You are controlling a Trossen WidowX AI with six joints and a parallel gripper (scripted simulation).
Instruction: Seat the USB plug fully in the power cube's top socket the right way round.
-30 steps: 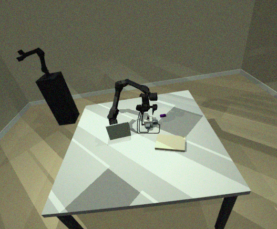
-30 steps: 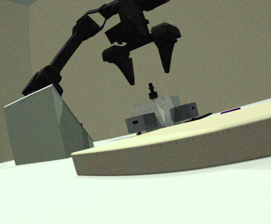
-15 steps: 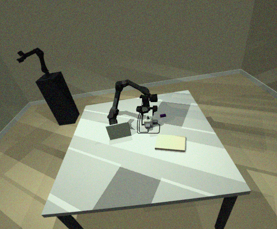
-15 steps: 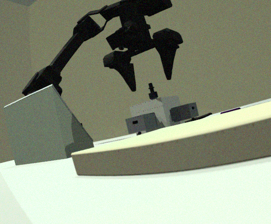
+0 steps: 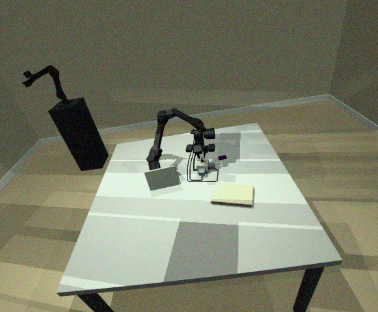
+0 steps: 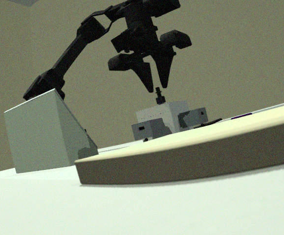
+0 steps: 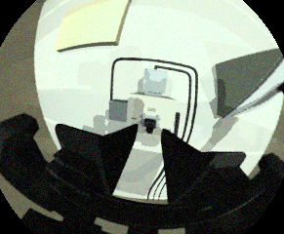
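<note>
Right now my gripper tip is 2 cm above the dark USB plug. The rest, counted from my gripper tip: flat cream slab 16 cm ahead, 27 cm to the right, 10 cm below; then purple block 15 cm ahead, 11 cm to the left, 10 cm below.
</note>
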